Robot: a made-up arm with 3 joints. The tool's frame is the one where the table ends. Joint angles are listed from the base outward.
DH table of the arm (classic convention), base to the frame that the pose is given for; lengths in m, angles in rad. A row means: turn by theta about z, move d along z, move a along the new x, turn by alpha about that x. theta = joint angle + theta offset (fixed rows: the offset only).
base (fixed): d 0.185; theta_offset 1.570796; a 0; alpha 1.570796
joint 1: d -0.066; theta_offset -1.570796; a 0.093; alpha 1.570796
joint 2: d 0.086; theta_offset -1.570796; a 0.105; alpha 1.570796
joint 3: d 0; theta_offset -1.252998; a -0.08; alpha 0
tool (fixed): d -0.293; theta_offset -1.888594; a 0; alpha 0
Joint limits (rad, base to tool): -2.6..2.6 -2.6..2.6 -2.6..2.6
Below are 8 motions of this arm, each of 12 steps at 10 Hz.
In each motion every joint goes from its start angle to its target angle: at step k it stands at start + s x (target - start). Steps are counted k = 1, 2, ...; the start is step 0. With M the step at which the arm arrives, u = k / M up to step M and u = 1 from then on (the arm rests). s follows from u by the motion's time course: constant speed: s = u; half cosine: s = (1 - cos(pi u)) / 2; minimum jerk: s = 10 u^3 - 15 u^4 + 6 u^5.
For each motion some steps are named. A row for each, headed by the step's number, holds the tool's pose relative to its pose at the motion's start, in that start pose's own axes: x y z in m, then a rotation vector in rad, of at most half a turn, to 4 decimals.
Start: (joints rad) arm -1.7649 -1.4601 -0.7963
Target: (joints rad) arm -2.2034 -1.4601 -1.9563
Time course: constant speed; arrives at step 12
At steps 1, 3, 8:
1: -0.0120 -0.0054 0.0006 -0.0027 -0.0030 -0.1330
3: -0.0368 -0.0118 0.0017 -0.0072 -0.0098 -0.3990
8: -0.0954 -0.0027 0.0033 -0.0128 -0.0312 -1.0638

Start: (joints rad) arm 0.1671 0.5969 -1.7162
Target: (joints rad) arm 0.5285 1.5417 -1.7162
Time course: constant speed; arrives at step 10
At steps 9, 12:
9: -0.1434 0.2559 -0.0513 0.8084 0.2951 -0.2860
12: -0.1502 0.2853 -0.0416 0.8982 0.3138 -0.3289

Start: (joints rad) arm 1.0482 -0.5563 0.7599
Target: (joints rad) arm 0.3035 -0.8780 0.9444
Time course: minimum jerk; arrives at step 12
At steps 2, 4, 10, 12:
2: -0.0090 -0.0024 0.0033 -0.0083 0.0237 -0.0075
4: -0.0524 -0.0112 0.0221 -0.0450 0.1392 -0.0483
10: -0.2026 0.0117 0.1394 -0.1374 0.6025 -0.2986
12: -0.2077 0.0151 0.1456 -0.1394 0.6222 -0.3133

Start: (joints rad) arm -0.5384 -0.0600 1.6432
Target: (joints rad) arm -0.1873 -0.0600 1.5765
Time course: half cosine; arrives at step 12
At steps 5, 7, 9, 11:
5: 0.0482 -0.0045 -0.0042 -0.0078 -0.1296 -0.0169
7: 0.0821 -0.0074 -0.0035 -0.0113 -0.2203 -0.0286
9: 0.1113 -0.0097 -0.0006 -0.0131 -0.2989 -0.0385
11: 0.1280 -0.0110 0.0022 -0.0136 -0.3442 -0.0442

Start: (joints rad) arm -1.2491 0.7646 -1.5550
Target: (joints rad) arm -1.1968 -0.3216 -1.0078
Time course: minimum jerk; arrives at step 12
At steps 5, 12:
5: 0.0045 -0.0908 0.0830 -0.3730 0.0568 0.1775
12: 0.0160 -0.1566 0.2892 -1.0367 0.3653 0.4797

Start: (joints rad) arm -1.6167 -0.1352 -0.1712
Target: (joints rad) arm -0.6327 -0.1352 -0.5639
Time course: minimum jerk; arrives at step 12
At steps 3, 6, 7, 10, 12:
3: -0.0077 0.0373 -0.0148 0.0991 0.0192 -0.0269
6: -0.0437 0.1884 -0.0343 0.4702 0.1298 -0.1261
7: -0.0599 0.2467 -0.0255 0.6092 0.1881 -0.1612
10: -0.0950 0.3568 0.0197 0.8813 0.3323 -0.2225
12: -0.0991 0.3683 0.0271 0.9114 0.3509 -0.2285

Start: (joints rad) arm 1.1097 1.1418 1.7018
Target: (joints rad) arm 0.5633 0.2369 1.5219
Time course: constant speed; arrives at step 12
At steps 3, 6, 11, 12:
3: -0.0357 0.0593 0.0188 0.2321 0.0457 0.0725
6: -0.0823 0.1083 0.0544 0.4618 0.1285 0.1303
11: -0.1684 0.1553 0.1481 0.8263 0.3439 0.1888
12: -0.1846 0.1587 0.1712 0.8950 0.3978 0.1942

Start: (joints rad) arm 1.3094 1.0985 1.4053
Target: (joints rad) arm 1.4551 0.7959 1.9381
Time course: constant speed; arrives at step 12
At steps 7, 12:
7: 0.0382 0.0685 0.0090 0.1772 -0.0436 0.2379
12: 0.0683 0.1168 0.0254 0.2938 -0.1162 0.4097

